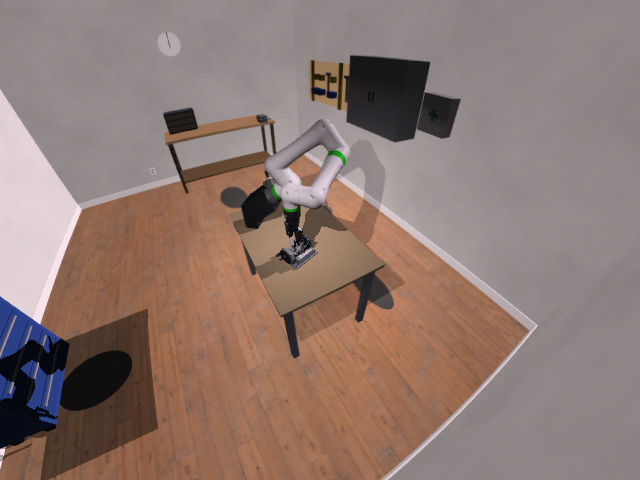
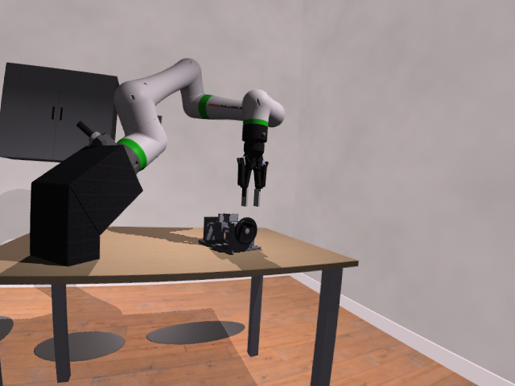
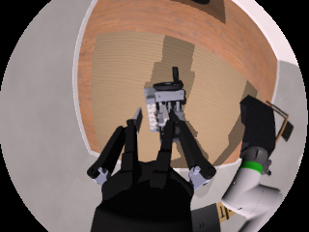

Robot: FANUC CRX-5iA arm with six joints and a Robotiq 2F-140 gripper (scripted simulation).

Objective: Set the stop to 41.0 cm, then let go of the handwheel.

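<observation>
My gripper is now 90 mm above the black handwheel, 80 mm to the left of it and 40 mm past it. Also, from my hand: grey stop 100 mm below, 60 mm behind, 40 mm to the left.
</observation>
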